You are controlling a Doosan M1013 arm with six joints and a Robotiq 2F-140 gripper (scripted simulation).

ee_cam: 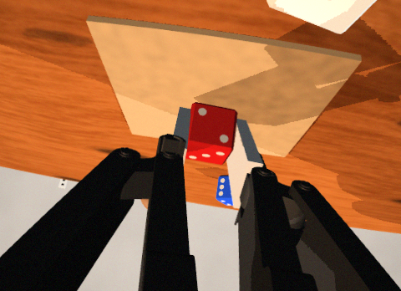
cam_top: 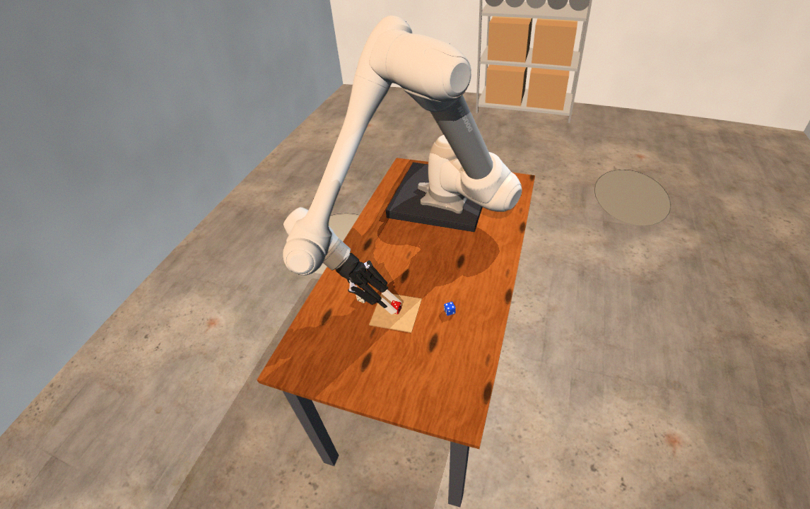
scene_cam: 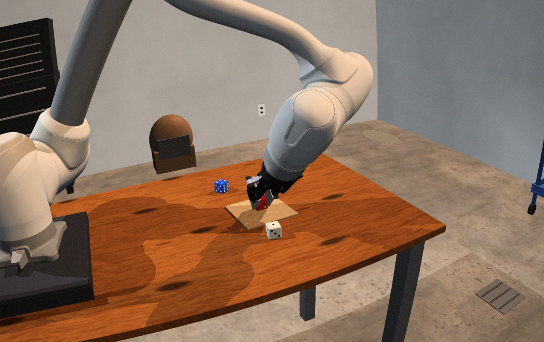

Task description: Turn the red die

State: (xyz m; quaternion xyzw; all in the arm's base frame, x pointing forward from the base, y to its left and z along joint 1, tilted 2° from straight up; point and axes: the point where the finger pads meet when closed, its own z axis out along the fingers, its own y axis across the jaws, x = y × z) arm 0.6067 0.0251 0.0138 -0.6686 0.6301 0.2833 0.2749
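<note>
The tan mat is 4 cm below my hand and 2 cm to the left of it. The rest, counted from my hand: red die: 2 cm to the left, 2 cm below; then white die: 11 cm to the right, 3 cm below, 1 cm behind; then blue die: 18 cm to the left, 7 cm behind, 3 cm below.
</note>
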